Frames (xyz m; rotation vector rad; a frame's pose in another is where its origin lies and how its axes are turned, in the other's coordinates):
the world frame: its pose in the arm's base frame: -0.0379 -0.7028 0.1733 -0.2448 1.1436 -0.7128
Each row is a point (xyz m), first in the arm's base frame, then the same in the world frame.
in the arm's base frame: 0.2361 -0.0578 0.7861
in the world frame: -0.7999 0.2753 0.3885
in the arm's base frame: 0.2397 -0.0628 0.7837
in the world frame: -0.7942 0.2742 0.3916
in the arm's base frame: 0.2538 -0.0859 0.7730
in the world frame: -0.7685 0.2678 0.4037
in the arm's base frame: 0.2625 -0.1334 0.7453
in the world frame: -0.7161 0.2497 0.4081
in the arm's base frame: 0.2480 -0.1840 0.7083
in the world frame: -0.6600 0.2250 0.3885
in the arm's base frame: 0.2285 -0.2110 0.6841
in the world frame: -0.6294 0.2096 0.3657
